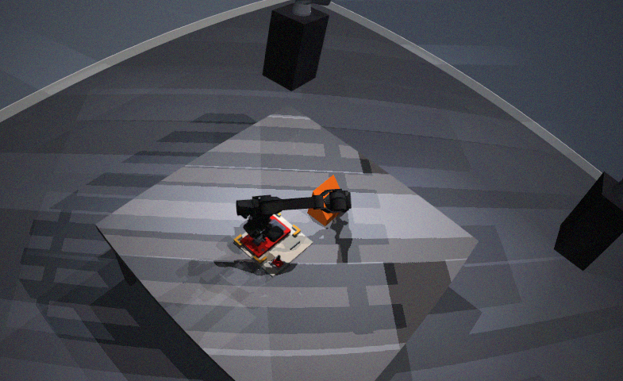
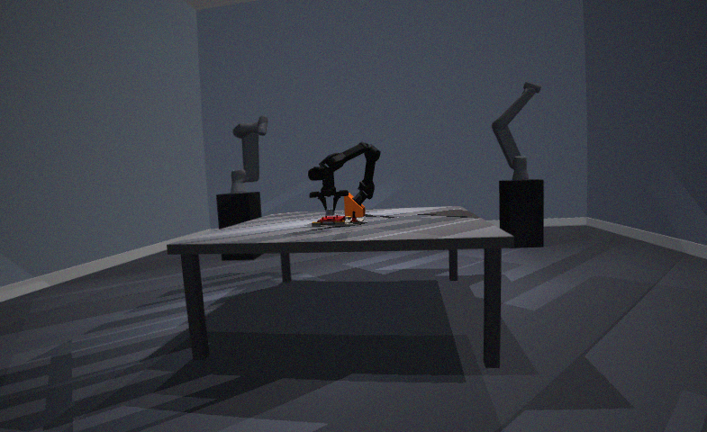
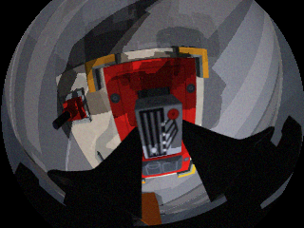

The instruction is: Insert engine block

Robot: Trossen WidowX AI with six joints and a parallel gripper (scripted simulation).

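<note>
My gripper tip is 1 cm above the grey ribbed engine block.
</note>
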